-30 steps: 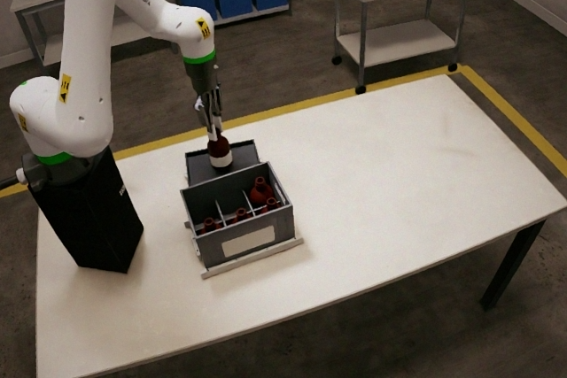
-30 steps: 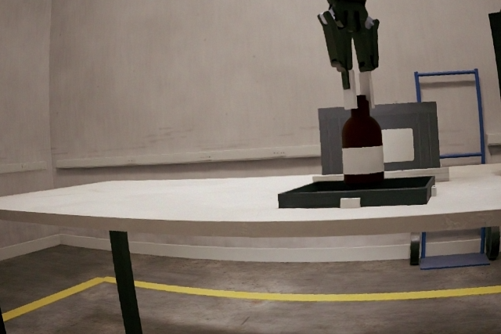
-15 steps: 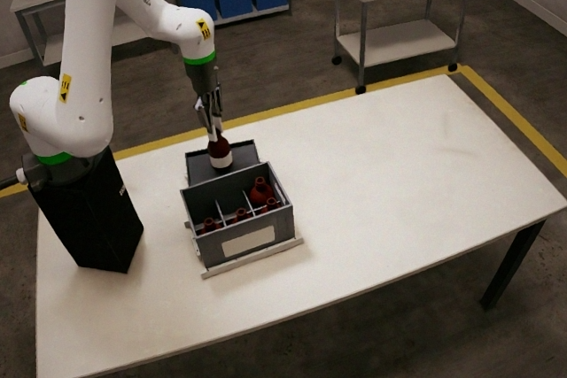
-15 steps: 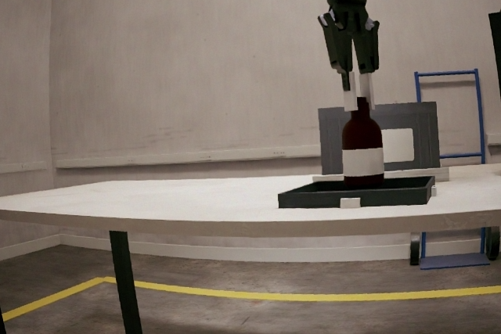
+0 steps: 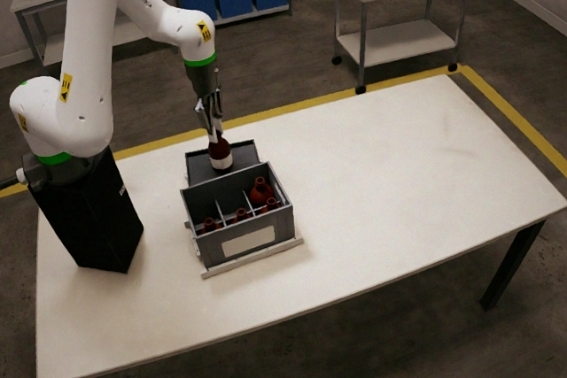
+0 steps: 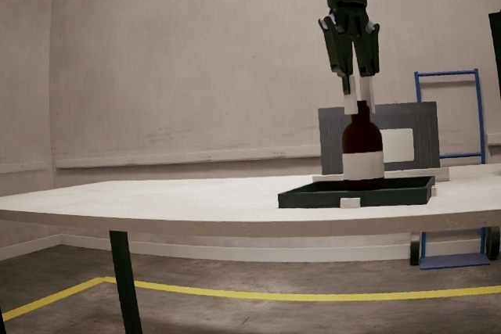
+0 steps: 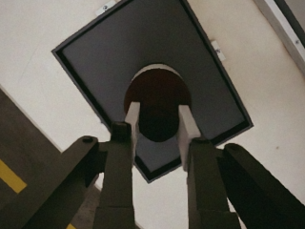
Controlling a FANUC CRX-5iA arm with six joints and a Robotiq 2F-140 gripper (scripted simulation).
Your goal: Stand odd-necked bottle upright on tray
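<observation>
The bottle is 90 mm below my hand. From my hand the other things lie so: crate: 280 mm to the right, 100 mm below, 60 mm behind; then dark tray: 170 mm below.
</observation>
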